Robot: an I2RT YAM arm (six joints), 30 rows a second.
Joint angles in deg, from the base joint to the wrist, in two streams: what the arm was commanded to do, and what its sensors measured. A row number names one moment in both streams.
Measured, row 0:
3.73, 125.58, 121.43, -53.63, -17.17, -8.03
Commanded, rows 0 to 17:
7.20, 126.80, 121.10, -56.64, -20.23, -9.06
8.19, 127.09, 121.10, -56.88, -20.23, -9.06
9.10, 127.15, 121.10, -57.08, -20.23, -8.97
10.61, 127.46, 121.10, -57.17, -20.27, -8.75
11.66, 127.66, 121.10, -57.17, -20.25, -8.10
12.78, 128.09, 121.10, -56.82, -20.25, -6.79
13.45, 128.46, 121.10, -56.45, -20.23, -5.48
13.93, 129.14, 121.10, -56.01, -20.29, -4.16
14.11, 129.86, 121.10, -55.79, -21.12, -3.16
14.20, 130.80, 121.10, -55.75, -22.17, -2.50
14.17, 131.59, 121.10, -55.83, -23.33, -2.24
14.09, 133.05, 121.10, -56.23, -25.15, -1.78
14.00, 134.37, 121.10, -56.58, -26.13, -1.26
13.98, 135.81, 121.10, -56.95, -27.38, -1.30
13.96, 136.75, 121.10, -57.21, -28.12, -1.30
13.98, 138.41, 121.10, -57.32, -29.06, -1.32
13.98, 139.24, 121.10, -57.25, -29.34, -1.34
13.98, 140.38, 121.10, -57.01, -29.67, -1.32
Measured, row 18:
14.41, 135.83, 121.27, -56.88, -25.39, -2.35
